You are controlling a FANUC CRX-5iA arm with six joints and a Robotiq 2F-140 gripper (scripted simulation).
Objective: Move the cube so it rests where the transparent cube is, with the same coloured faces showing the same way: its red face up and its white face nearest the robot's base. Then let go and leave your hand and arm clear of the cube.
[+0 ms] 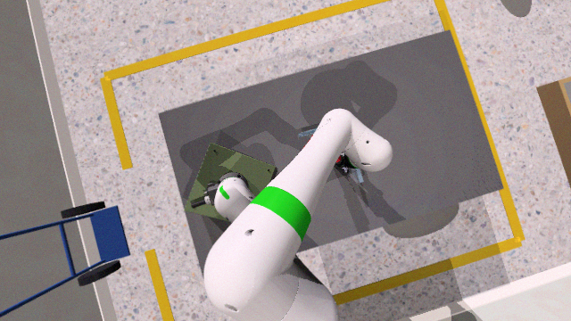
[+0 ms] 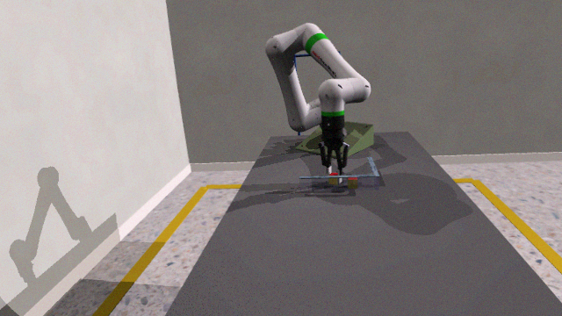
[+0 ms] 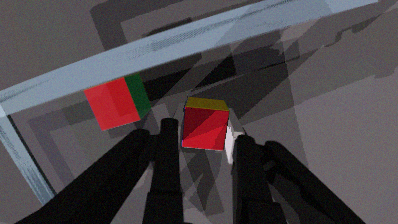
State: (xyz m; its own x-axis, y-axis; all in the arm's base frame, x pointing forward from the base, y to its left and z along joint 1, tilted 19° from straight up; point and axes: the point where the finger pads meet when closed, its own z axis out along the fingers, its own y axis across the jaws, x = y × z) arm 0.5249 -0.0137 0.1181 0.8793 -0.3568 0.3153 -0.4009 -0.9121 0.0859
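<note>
My gripper is now 50 mm short of the transparent cube, 70 mm to the right of it and 20 mm above it. Round my hand: rail 80 mm ahead, 10 mm to the left, 10 mm above.
</note>
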